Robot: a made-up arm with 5 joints.
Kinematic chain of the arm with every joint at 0, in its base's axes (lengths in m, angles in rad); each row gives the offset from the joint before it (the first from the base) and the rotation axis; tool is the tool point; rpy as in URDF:
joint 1: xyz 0 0 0.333 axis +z
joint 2: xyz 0 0 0 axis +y
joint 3: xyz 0.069 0 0.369 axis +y
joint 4: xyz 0.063 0 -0.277 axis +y
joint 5: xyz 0.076 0 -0.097 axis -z
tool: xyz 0 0 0 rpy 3.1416 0 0
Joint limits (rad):
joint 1: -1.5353..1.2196
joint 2: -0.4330..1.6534
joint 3: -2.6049..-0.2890
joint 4: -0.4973..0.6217
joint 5: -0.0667..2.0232
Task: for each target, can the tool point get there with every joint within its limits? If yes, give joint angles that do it. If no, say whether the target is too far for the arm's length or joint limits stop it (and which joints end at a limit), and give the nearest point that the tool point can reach.
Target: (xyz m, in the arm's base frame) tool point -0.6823 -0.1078 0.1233
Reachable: no: joint limits stop it (at a limit: joint 2, joint 3, joint 4) | nearest point -0.0154 -0.0024 0.0850 | short by 0.676 m
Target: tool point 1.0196 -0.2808 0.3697
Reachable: no: too far | nearest point 0.7529 -0.2073 0.3601 | short by 0.277 m
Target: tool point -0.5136 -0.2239 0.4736
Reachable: no: joint limits stop it (at a limit: joint 1, joint 2, joint 4) | nearest point 0.0083 -0.2324 0.4534 | short by 0.522 m
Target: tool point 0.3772 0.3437 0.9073
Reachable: yes | joints 0.7390 0.3695 -2.3125 0.1471 1.4391
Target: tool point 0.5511 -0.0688 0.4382
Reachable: yes | joints -0.1242 0.3952 -1.2137 0.4729 1.8140
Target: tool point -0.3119 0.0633 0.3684
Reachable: no: joint limits stop it (at a limit: joint 2, joint 3, joint 4) | nearest point -0.0153 0.0031 0.0850 | short by 0.415 m
